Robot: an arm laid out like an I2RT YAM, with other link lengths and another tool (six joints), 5 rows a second.
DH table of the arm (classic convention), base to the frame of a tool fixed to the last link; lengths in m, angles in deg. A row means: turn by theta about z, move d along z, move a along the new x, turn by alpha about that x. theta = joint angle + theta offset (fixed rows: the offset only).
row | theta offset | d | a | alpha
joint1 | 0 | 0.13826 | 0.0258 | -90
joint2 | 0 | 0 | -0.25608 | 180
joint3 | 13.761 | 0 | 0.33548 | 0
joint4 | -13.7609 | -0.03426 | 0.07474 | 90
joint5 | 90 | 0.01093 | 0 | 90
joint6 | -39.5 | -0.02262 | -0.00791 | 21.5
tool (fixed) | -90 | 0.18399 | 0 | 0
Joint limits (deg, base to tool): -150..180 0..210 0..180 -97..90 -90..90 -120..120
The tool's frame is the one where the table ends.
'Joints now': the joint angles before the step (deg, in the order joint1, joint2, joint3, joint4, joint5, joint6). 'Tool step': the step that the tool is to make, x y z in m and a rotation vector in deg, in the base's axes. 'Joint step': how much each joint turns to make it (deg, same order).
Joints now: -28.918 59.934 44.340 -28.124 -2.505 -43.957
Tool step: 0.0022 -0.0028 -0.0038 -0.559 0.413 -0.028
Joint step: -0.024 0.950 0.137 0.702 0.479 -0.495
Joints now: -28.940 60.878 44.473 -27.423 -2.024 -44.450
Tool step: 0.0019 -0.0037 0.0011 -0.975 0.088 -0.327
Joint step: -0.025 0.491 0.513 0.361 0.837 -0.440
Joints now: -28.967 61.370 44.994 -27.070 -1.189 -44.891
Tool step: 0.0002 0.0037 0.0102 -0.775 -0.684 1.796
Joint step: 0.128 -0.576 1.016 -0.659 -0.983 -1.392
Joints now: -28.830 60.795 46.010 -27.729 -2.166 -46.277
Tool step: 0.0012 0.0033 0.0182 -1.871 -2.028 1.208
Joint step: 0.480 -1.516 1.075 0.046 -0.105 -0.986
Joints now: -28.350 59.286 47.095 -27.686 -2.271 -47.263
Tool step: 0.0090 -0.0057 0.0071 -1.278 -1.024 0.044
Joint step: 0.047 1.740 1.707 1.523 0.406 -0.494
